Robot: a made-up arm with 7 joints.
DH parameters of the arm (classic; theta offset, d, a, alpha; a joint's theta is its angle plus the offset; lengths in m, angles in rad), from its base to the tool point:
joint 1: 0 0.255 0 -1.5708
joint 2: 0 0 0 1.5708
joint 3: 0 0.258 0.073 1.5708
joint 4: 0 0 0.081 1.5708
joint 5: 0 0.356 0 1.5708
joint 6: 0 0 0.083 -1.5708
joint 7: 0 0.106 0 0
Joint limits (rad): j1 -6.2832..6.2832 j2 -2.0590..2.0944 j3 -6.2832..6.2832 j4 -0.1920..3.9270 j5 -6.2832..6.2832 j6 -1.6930..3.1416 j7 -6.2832..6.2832
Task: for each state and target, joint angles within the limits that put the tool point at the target. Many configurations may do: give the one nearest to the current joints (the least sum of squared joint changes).
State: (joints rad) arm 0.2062 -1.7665 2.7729 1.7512 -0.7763 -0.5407 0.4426
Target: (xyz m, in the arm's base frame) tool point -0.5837 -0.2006 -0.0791
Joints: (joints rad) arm 0.3678 -1.5054 2.8612 2.0245 -0.7226 -0.4945 0.4426
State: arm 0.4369 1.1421 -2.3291 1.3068 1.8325 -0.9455 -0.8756
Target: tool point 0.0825 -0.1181 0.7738
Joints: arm 0.4249 1.0545 -2.5372 1.4694 1.7408 -0.8476 -0.8756
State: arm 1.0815 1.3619 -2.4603 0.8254 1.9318 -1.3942 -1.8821
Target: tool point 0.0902 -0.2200 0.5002
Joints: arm 0.9795 0.9279 -2.1543 0.7472 1.9596 -1.1408 -1.8821
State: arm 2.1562 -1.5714 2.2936 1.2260 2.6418 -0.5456 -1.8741
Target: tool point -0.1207 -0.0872 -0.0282
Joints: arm 2.2070 -1.4698 2.7615 0.8297 2.8855 -0.7699 -1.8741
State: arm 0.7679 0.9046 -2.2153 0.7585 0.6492 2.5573 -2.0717
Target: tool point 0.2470 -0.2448 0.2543
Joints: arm 0.6915 0.9597 -1.8029 0.8715 0.8312 2.3045 -2.0717
